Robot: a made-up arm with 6 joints.
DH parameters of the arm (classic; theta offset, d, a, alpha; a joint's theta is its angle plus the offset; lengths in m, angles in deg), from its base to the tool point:
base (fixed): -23.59 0 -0.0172 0
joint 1: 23.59 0.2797 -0.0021 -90
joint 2: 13.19 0 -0.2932 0
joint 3: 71.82 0.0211 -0.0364 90
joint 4: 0 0.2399 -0.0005 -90
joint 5: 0 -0.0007 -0.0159 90
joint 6: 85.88 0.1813 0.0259 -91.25
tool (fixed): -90.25 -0.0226 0 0
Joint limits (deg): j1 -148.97..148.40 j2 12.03..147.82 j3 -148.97..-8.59 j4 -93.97..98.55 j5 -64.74..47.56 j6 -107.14..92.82
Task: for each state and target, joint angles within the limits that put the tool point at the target. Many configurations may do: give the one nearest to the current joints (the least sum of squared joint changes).
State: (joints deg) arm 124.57 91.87 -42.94 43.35 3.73 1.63
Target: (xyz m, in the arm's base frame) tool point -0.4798 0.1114 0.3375
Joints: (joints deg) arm 148.40 106.83 -67.76 67.96 45.09 1.88
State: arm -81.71 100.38 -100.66 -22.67 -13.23 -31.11
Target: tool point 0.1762 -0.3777 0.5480
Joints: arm -66.05 79.03 -69.31 -21.79 2.61 -29.89
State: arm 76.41 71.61 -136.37 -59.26 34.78 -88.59
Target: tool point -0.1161 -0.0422 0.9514
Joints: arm 49.50 45.34 -113.55 -70.84 -12.96 -90.91
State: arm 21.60 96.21 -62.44 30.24 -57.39 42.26
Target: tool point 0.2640 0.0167 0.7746
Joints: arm 12.30 72.53 -68.79 35.14 -64.74 44.05
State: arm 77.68 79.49 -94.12 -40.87 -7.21 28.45
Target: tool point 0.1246 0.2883 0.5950
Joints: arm 61.82 57.55 -60.94 -43.26 17.49 24.11
